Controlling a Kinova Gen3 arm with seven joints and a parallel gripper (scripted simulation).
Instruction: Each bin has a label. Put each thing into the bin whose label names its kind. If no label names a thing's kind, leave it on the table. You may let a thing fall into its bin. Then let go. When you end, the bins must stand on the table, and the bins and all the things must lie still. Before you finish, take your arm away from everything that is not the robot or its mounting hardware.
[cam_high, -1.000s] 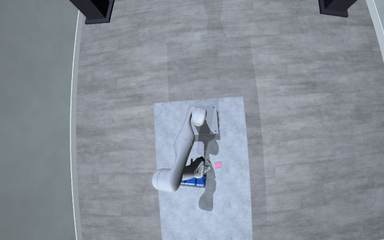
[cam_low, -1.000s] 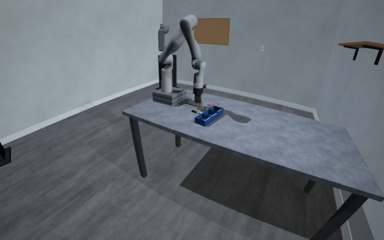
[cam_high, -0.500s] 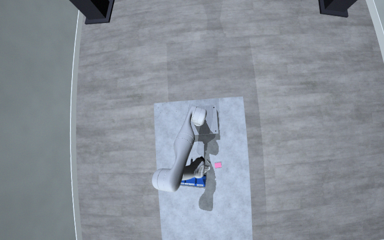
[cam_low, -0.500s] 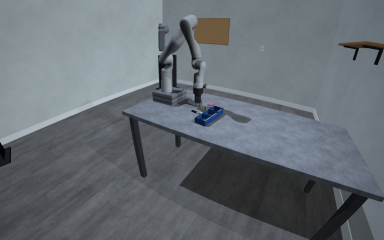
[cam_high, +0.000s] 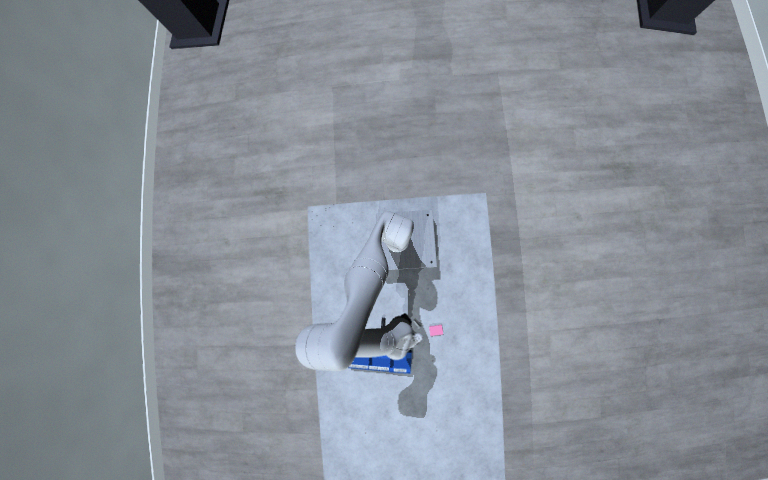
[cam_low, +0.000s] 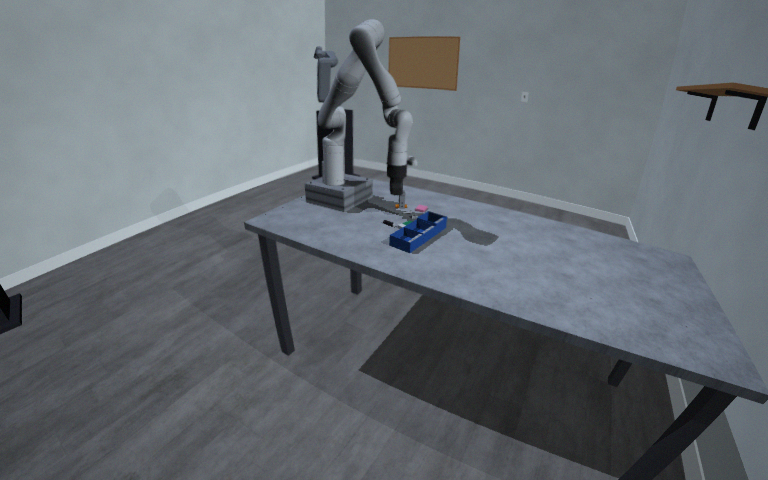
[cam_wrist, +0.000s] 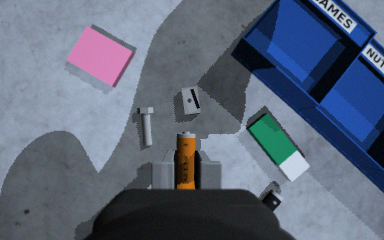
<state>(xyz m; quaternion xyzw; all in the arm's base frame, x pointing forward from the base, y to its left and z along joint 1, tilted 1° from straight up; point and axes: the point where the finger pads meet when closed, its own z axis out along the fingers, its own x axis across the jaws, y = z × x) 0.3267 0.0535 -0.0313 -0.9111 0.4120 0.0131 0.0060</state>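
Now: the grey rod 5 cm to the left of my hand and 6 cm below it. Round my hand: grey block (5 cm ahead, 3 cm to the left, 5 cm below); black battery (1 cm ahead, 9 cm to the right, 5 cm below); orange battery (1 cm below).
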